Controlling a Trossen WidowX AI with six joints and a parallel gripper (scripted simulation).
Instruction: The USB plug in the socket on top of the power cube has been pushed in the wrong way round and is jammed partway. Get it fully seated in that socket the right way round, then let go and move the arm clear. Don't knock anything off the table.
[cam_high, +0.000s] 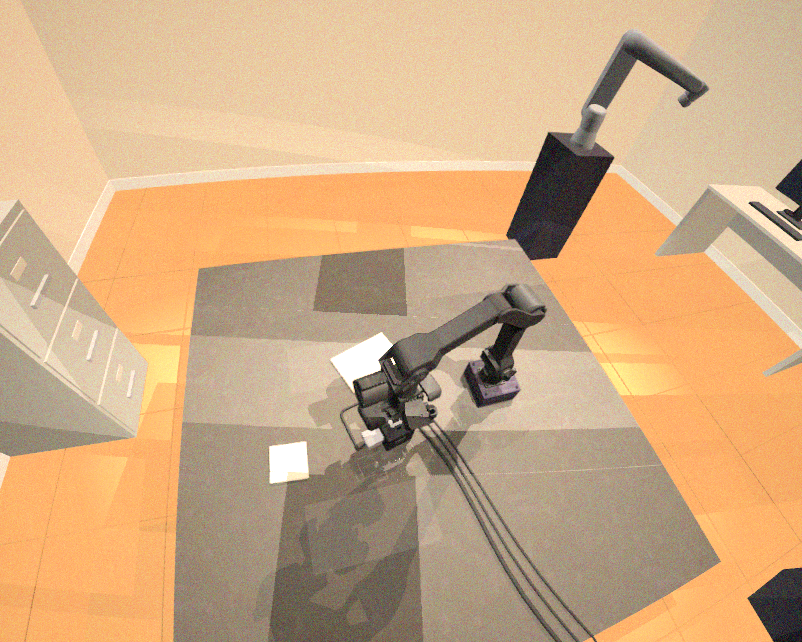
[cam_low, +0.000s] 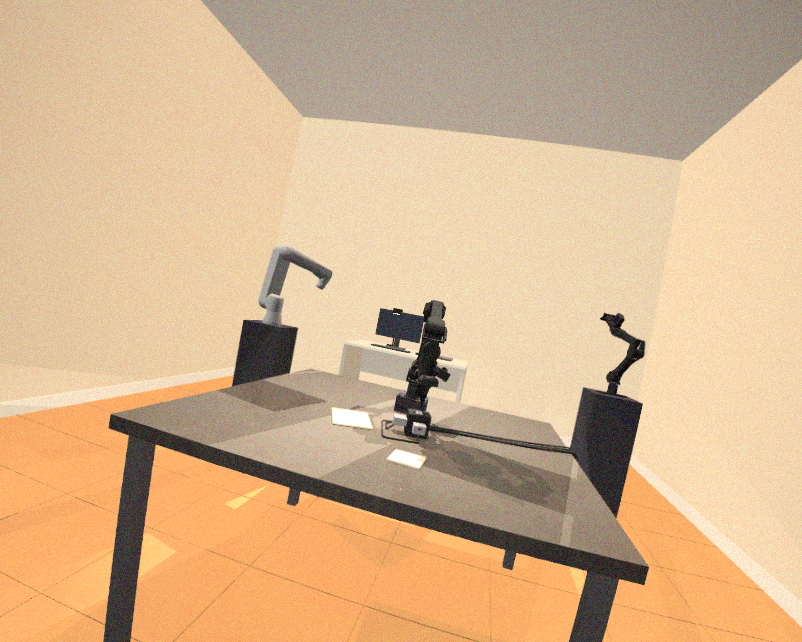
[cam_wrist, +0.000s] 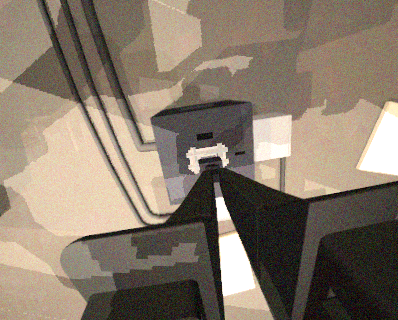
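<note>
My gripper tip is now 20 mm above the USB plug. Round my gripper tip: white sheet (230 mm to the right, 110 mm below, 10 mm ahead).
</note>
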